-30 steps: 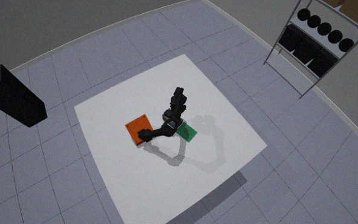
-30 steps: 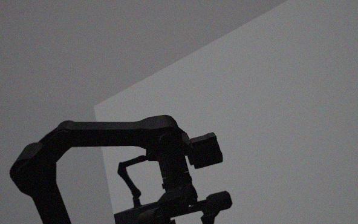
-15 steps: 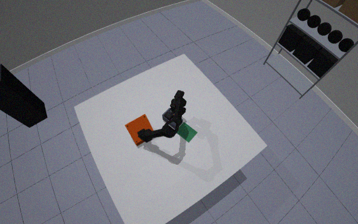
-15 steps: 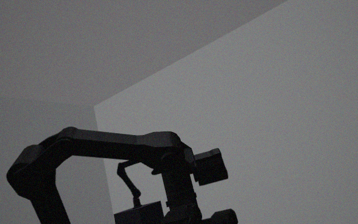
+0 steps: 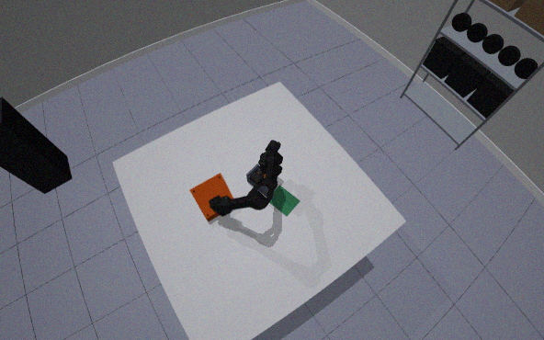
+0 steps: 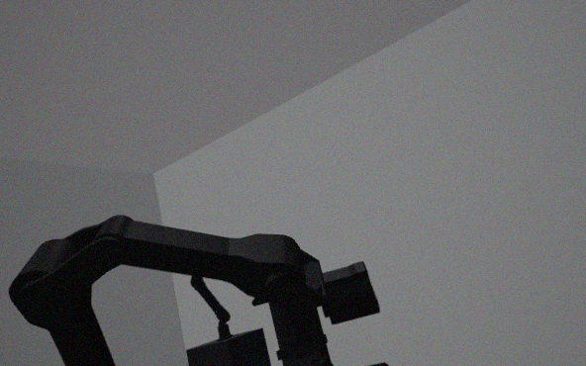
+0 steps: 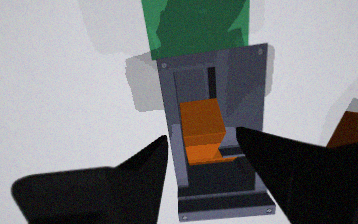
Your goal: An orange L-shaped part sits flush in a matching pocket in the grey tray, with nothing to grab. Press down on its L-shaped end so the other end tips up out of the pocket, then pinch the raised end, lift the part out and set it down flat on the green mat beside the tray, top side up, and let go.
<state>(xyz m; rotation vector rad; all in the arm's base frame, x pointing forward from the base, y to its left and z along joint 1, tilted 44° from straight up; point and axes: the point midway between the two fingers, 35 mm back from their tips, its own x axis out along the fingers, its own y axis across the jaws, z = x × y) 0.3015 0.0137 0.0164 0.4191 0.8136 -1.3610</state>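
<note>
My gripper tip is now 20 mm past the orange L-shaped part, 30 mm to the right of it and 40 mm above it. Round my gripper tip: green mat 20 mm ahead, 140 mm to the right, 100 mm below.
</note>
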